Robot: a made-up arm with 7 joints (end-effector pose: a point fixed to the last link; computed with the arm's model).
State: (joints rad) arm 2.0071 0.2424 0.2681 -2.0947 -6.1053 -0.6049 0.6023
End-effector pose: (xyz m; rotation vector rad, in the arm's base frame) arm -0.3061 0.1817 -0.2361 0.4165 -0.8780 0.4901
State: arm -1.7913 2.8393 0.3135 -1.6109 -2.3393 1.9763 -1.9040
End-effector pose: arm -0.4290 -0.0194 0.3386 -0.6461 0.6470 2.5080
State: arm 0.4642 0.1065 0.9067 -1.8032 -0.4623 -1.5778 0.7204
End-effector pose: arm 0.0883 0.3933 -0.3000 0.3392 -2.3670 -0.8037
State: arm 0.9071 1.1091 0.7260 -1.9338 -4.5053 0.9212 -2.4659
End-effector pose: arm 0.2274 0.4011 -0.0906 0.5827 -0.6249 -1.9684
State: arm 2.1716 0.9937 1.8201 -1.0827 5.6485 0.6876 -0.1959
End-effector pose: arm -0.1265 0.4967 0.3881 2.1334 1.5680 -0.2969
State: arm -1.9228 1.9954 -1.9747 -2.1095 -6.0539 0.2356 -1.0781
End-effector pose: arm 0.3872 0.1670 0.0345 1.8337 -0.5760 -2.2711
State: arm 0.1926 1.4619 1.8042 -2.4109 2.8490 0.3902 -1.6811
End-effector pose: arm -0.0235 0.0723 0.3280 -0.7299 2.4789 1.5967
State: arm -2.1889 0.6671 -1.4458 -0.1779 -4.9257 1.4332 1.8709
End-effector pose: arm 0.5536 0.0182 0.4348 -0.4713 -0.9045 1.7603
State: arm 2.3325 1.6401 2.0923 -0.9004 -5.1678 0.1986 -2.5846
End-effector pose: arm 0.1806 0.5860 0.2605 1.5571 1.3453 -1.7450
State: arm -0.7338 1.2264 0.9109 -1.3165 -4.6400 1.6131 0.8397
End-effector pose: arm 0.2121 0.4708 0.3160 -1.2759 -1.0107 0.5780
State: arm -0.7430 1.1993 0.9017 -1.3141 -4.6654 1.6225 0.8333
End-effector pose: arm 0.2246 0.4717 0.3067 -1.2725 -0.9903 0.5903
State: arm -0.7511 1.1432 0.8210 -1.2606 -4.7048 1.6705 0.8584
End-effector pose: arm 0.2812 0.4738 0.2735 -1.2576 -0.8141 0.6748
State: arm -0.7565 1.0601 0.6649 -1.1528 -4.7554 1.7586 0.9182
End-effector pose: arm 0.3757 0.4655 0.2053 -1.1967 -0.4738 0.8164
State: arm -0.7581 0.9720 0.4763 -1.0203 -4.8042 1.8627 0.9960
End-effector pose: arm 0.4679 0.4395 0.1108 -1.0658 -0.0743 0.9604
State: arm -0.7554 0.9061 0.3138 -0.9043 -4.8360 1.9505 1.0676
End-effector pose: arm 0.5244 0.4095 0.0227 -0.9066 0.2508 1.0685
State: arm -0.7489 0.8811 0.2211 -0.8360 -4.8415 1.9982 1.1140
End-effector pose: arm 0.5438 0.3959 -0.0273 -0.8023 0.4241 1.1339
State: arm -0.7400 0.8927 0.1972 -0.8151 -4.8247 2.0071 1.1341
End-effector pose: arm 0.5419 0.4011 -0.0376 -0.7823 0.4650 1.1677
